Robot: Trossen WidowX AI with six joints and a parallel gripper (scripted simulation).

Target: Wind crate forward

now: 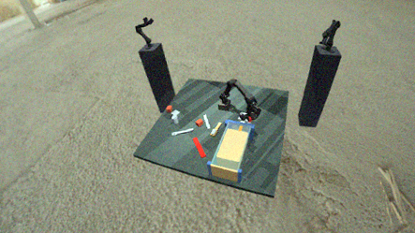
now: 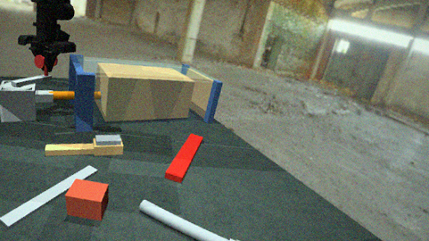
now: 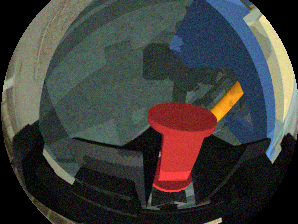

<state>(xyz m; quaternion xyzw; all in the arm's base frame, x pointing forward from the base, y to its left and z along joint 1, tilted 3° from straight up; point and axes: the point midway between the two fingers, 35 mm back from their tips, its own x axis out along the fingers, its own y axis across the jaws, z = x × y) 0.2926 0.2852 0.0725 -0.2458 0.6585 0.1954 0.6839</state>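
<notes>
The winch handle lies 3 cm behind my gripper tip, 2 cm to the right of it and 1 cm below it. The rest, counted from my gripper tip: wooden-handled tool: 31 cm to the right, 10 cm below, 5 cm ahead; winch: 10 cm behind, 8 cm below, 6 cm to the right; red knob: 2 cm above.
</notes>
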